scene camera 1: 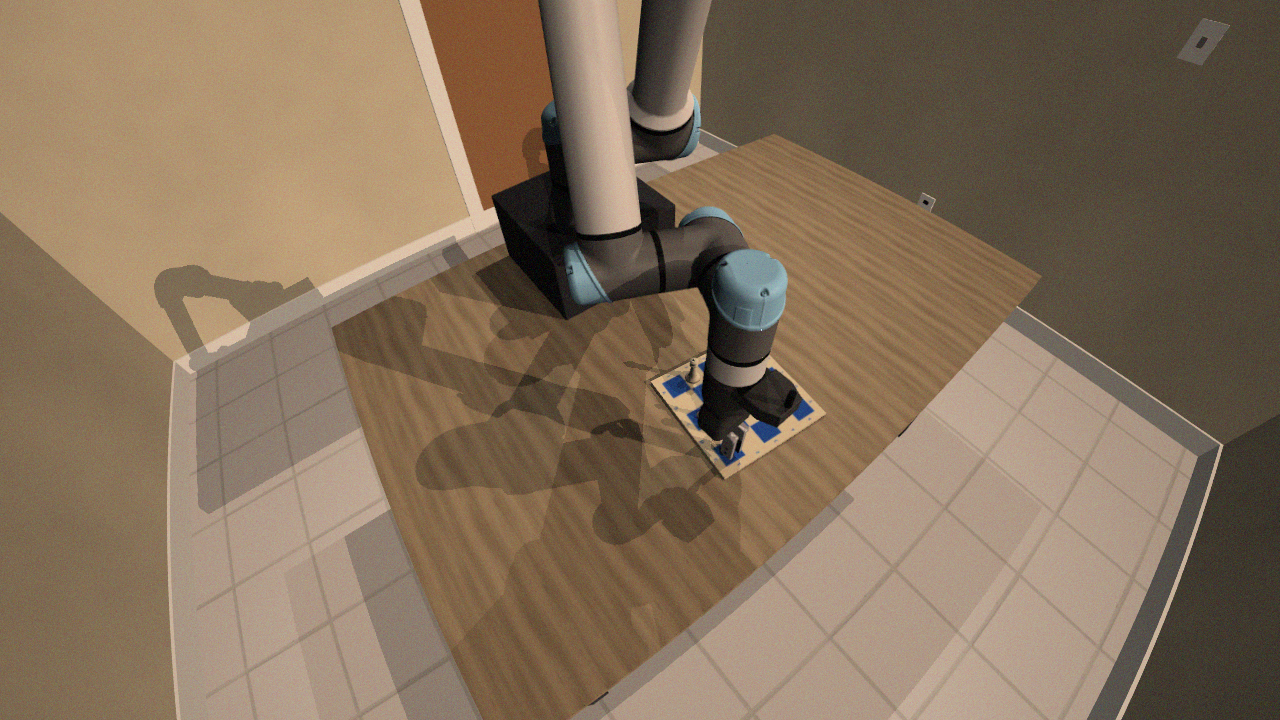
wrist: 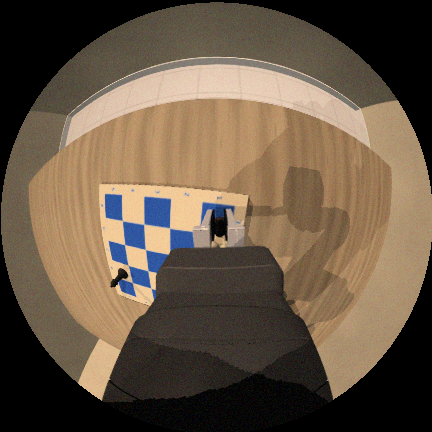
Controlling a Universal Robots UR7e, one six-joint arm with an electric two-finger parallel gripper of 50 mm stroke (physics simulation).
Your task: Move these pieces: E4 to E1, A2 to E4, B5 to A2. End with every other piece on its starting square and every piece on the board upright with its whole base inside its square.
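Note:
The chessboard (scene camera 1: 660, 383) (wrist: 175, 192) has blue and cream squares. My gripper (scene camera 1: 733, 446) (wrist: 219, 218) is shut on a black piece (wrist: 220, 228), low over the E1 corner of the board. Whether the piece's base touches the board is hidden. The E1 square (wrist: 211, 206) is blue and partly covered by the fingers. A white piece (scene camera 1: 692, 373) stands upright on A2 in the scene view. Another black piece (wrist: 120, 276) stands on B5 in the wrist view. E4 shows bare in the wrist view. The gripper body hides part of the board.
Parts of pale pieces (wrist: 223, 244) show just below the fingers in the wrist view; their squares cannot be told. The wooden table (scene camera 1: 537, 573) (wrist: 175, 145) surrounds the board. The black robot base block (scene camera 1: 537, 241) stands at the table's back. Arm shadows cross the table.

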